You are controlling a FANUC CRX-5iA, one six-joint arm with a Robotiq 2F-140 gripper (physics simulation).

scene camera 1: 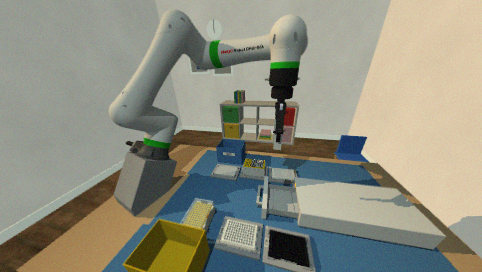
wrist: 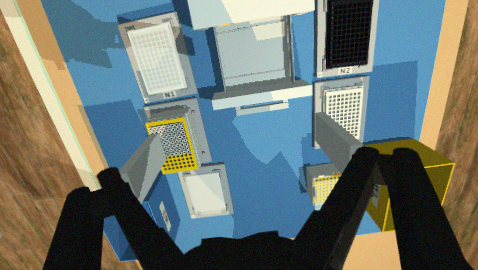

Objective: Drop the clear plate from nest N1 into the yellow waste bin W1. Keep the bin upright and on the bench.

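Note:
The clear plate lies in nest N1, at the upper left of the wrist view and at the far side of the bench in the scene view. The yellow waste bin W1 stands upright on the bench, at the near left in the scene view and at the right in the wrist view. My gripper is open and empty, high above the bench. In the wrist view its fingers are spread wide, and the clear plate is beyond the left finger.
A drawer stands out of a large white unit. A blue bin stands at the back left. A yellow-topped rack, white plate and black plate sit in nests.

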